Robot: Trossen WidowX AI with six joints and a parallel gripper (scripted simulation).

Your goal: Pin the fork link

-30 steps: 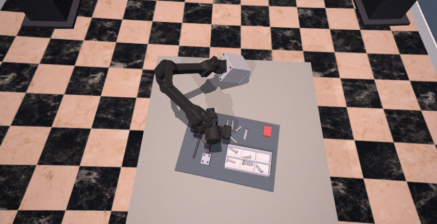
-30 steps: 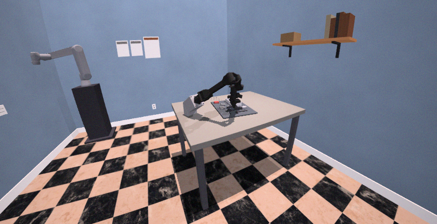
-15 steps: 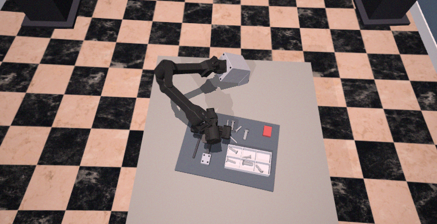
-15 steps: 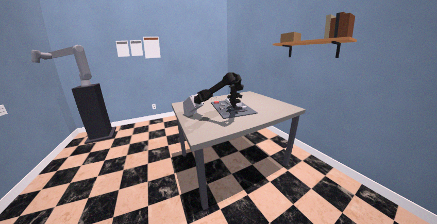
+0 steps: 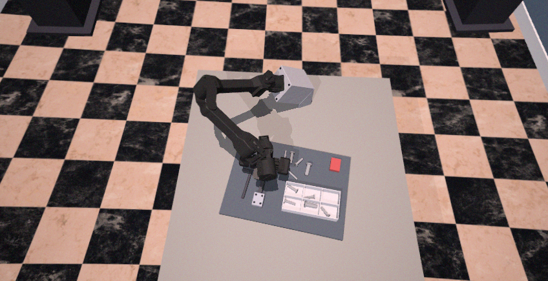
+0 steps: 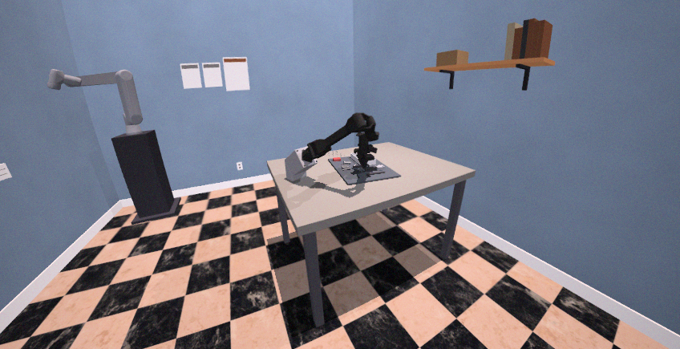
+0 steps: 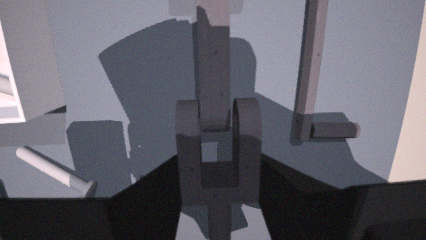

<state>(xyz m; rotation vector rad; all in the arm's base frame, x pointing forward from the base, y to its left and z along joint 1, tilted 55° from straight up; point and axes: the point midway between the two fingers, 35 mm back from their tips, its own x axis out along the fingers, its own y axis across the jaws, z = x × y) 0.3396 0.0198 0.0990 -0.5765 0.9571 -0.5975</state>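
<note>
My hand is 3 cm above the dark fork link. From my hand the other things lie so: dark l-shaped bar 2 cm ahead, 7 cm to the right, 6 cm below; eye plate 4 cm ahead, 1 cm to the right, 5 cm below; dark mat 4 cm ahead, 9 cm to the left, 7 cm below.
</note>
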